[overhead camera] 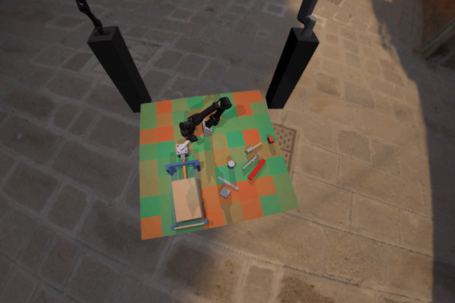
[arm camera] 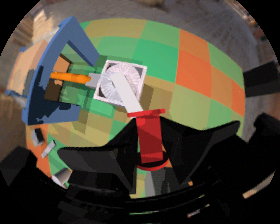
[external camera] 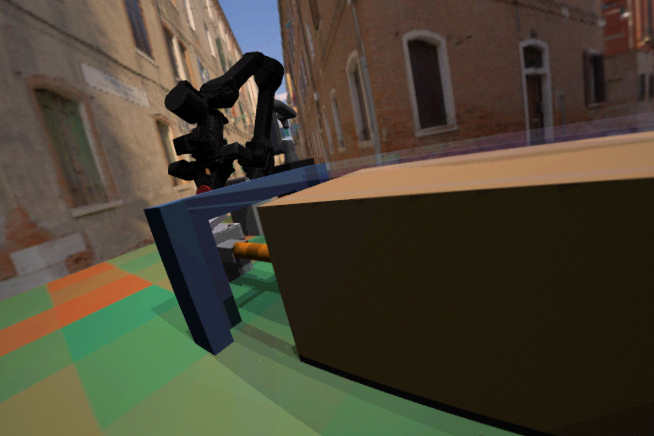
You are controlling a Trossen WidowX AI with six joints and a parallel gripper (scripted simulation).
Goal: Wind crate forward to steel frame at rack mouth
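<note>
Now: the grey winch 10 cm below my gripper tip, 6 cm to the right of it and 5 cm ahead of it. Also, from my gripper tip: red knob 2 cm to the left, 1 cm behind; grey winch handle 3 cm below, 2 cm ahead, 1 cm to the right; round puck 36 cm to the left, 22 cm ahead, 10 cm below.
</note>
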